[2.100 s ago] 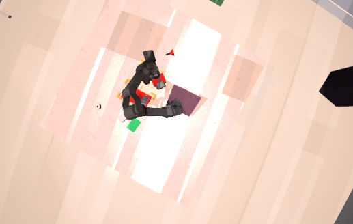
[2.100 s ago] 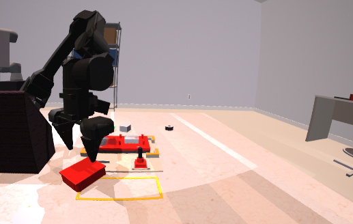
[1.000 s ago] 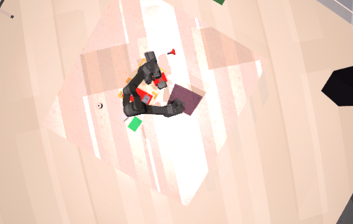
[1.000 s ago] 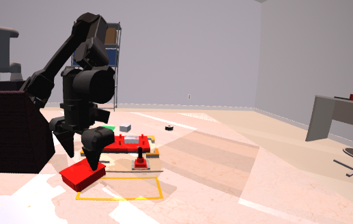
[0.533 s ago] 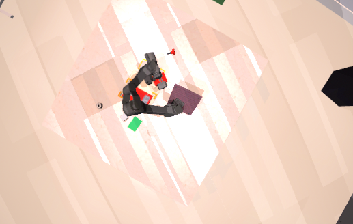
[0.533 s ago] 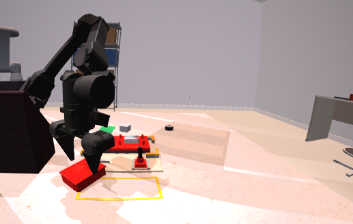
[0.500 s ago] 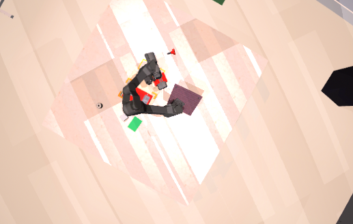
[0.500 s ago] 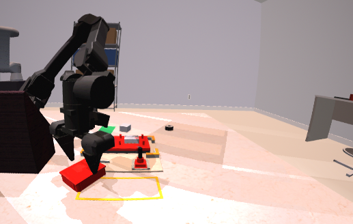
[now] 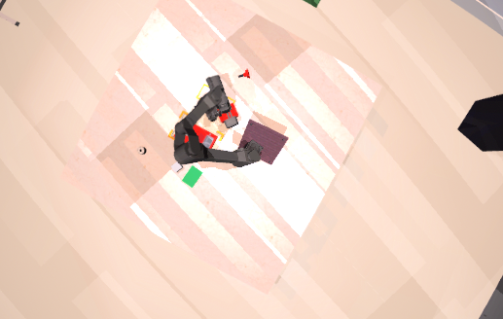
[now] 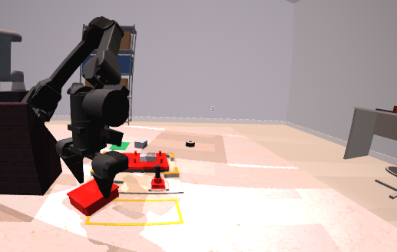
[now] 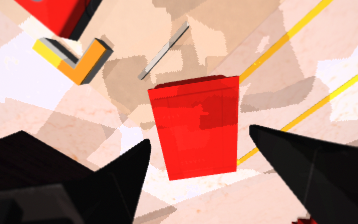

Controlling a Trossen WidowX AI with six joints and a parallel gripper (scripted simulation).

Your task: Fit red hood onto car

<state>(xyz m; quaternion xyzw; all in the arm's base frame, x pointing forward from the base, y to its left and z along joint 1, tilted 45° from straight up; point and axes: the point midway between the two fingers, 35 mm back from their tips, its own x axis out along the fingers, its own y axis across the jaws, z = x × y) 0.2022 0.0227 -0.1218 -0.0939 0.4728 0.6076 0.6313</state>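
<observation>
Now: gripper tip 10 mm above the red hood. Also, from my gripper tip: orange-cornered jig (170 mm to the left, 70 mm ahead, 20 mm below); then grey engine block (200 mm to the left, 100 mm ahead); then black post (140 mm ahead, 80 mm to the left, 10 mm above).
</observation>
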